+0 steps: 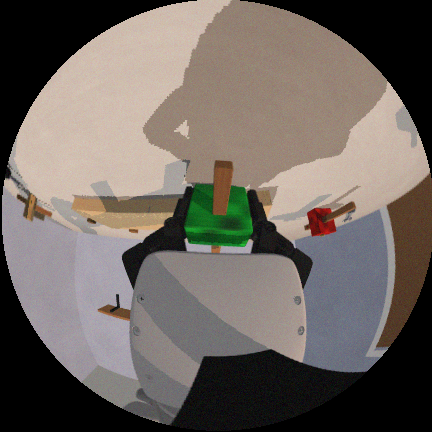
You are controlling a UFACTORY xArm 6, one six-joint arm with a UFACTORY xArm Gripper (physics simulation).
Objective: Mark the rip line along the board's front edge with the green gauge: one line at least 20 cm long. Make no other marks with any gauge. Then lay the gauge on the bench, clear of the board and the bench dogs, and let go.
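Places are measured from the arm's base along level axes (x ahead, y right, z down), in centimetres.
Pixels of known places: gripper, fingertip midpoint: (219, 197).
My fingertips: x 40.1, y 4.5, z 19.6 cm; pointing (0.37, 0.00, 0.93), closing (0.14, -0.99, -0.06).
Behind a point stands the place of what it marks.
The green gauge (218, 230) {z 15.3, x 36.8, y 4.5 cm}, a green block with a brown wooden beam through it, is held between the black fingers of my gripper (219, 197) {z 19.6, x 40.1, y 4.5 cm}. The gripper is shut on the block, and the beam points away from the palm. The pale wooden board (130, 220) {z 18.9, x 43.7, y 19.6 cm} lies on the bench (100, 125) {z 20.9, x 29.9, y 11.7 cm} beyond the gauge, showing on both sides of it. The gauge and fingers hide the middle of the board. Whether the gauge touches the board cannot be told. No marked line can be made out on the board.
A red gauge (321, 222) {z 17.8, x 48.1, y -13.7 cm} with a wooden beam lies on the right, beside a small metal piece (349, 216) {z 20.2, x 55.4, y -32.8 cm}. Two small brown pieces (91, 221) {z 18.4, x 41.9, y 29.4 cm} (133, 231) {z 18.4, x 49.5, y 24.0 cm} are at the board, possibly bench dogs. A wooden cross-shaped tool (31, 207) is at the far left. A large shadow covers part of the bench.
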